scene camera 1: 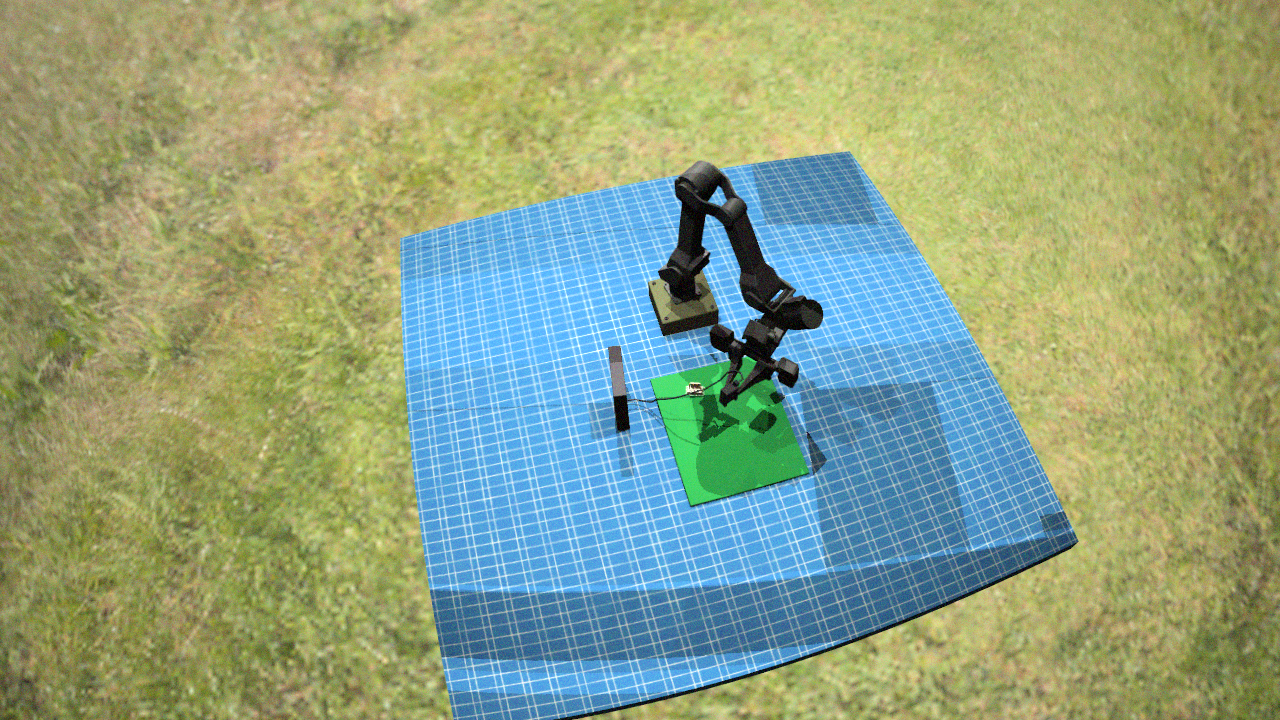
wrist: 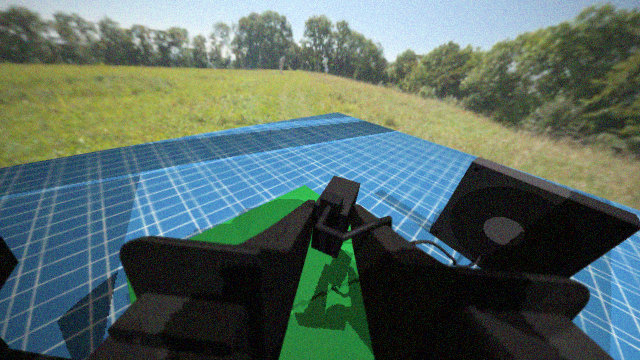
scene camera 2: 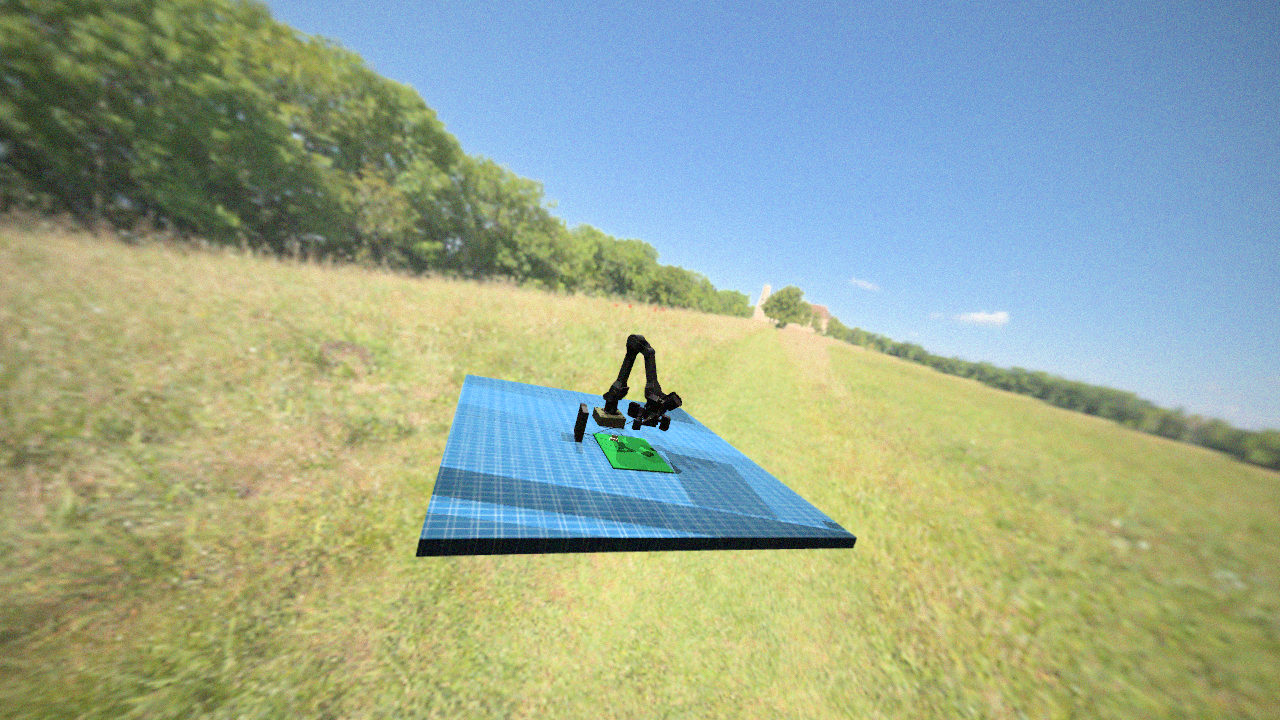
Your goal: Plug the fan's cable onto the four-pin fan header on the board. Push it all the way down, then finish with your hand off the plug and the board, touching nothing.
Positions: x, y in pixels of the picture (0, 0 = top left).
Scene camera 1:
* my gripper: 731, 390
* black fan: 615, 356
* green board: 720, 452
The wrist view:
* my gripper: 332, 209
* black fan plug: 340, 193
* black fan: 516, 222
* green board: 328, 309
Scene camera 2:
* my gripper: 638, 422
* green board: 629, 453
